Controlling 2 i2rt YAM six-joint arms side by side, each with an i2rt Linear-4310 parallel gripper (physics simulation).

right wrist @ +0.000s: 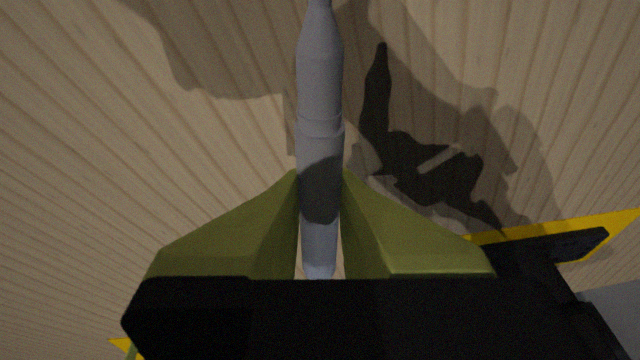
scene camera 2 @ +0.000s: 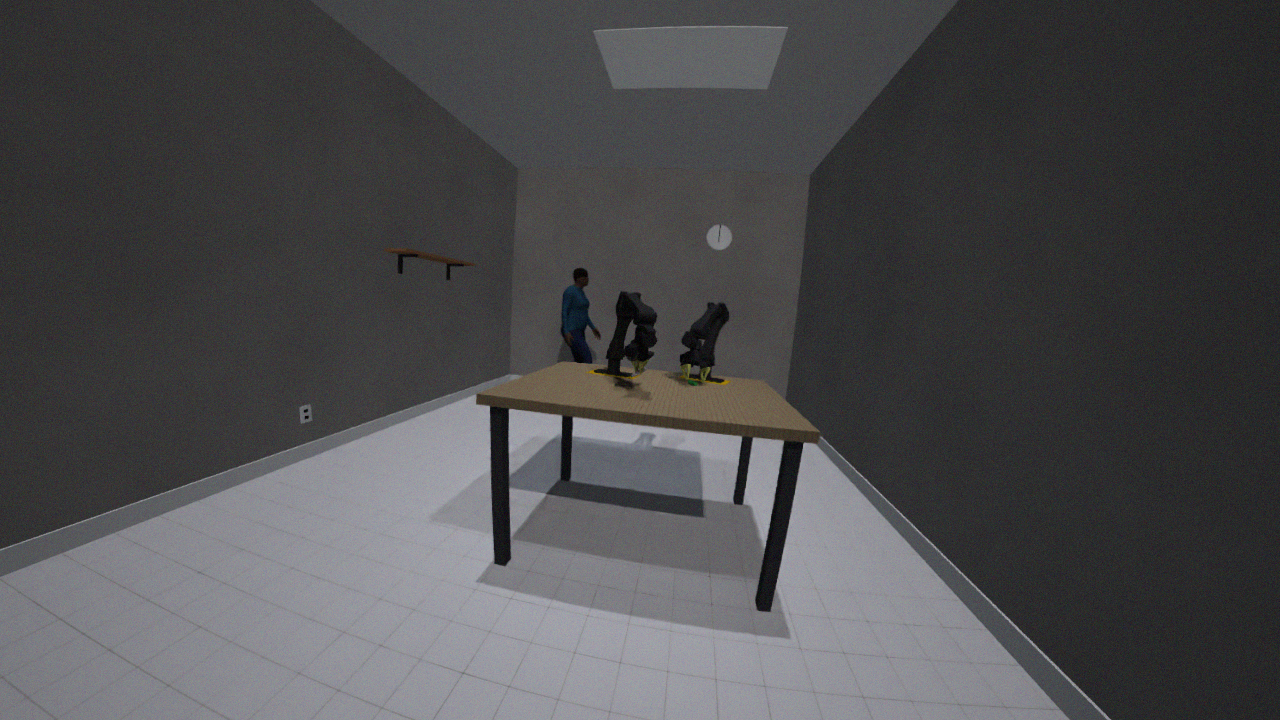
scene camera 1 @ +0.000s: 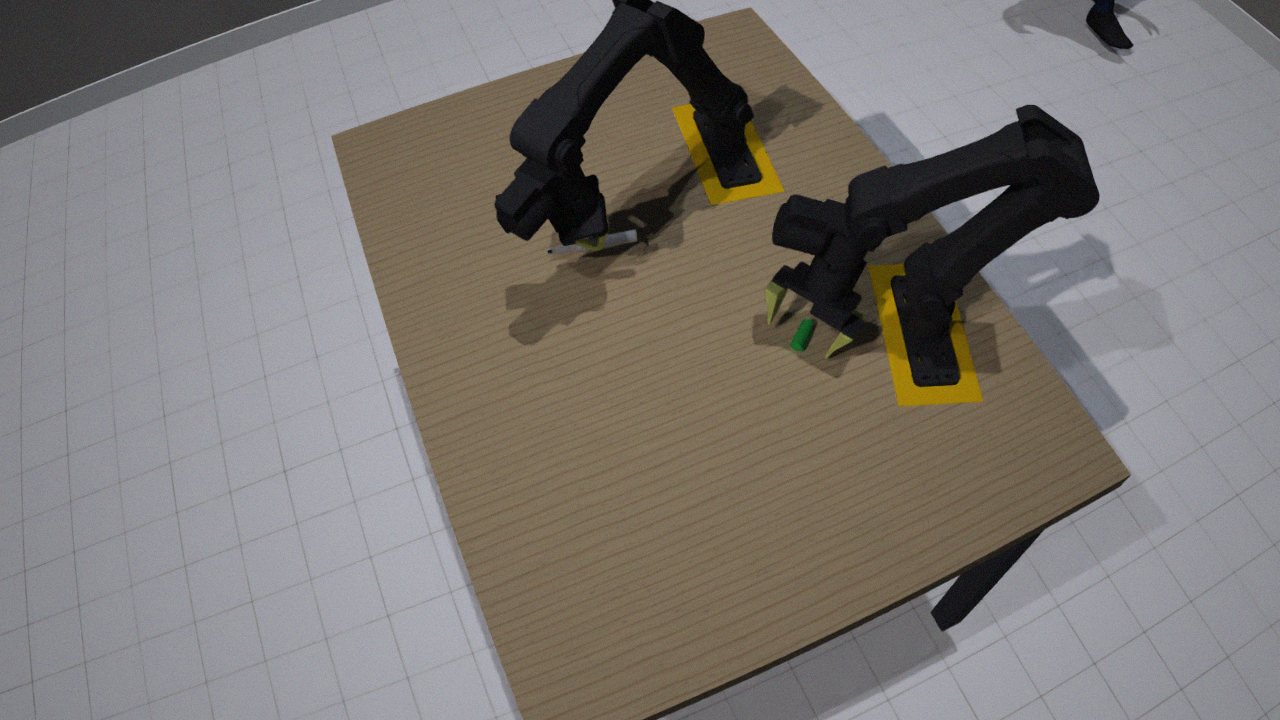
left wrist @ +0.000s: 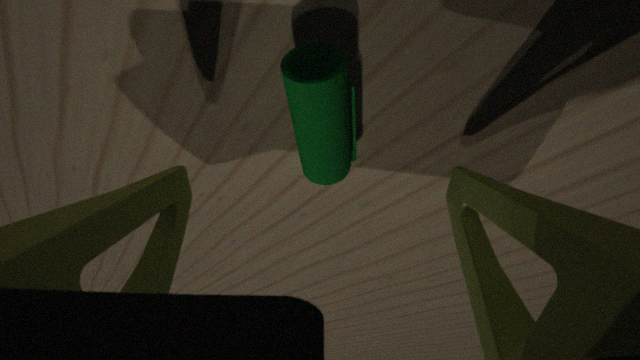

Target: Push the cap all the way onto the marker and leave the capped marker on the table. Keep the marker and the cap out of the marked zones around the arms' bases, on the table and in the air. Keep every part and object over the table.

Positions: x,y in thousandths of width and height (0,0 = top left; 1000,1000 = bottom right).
Scene:
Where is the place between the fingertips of my left gripper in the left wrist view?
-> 499,501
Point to a green cap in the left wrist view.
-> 502,276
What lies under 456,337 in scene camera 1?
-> My right gripper.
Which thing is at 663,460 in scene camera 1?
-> My left gripper.

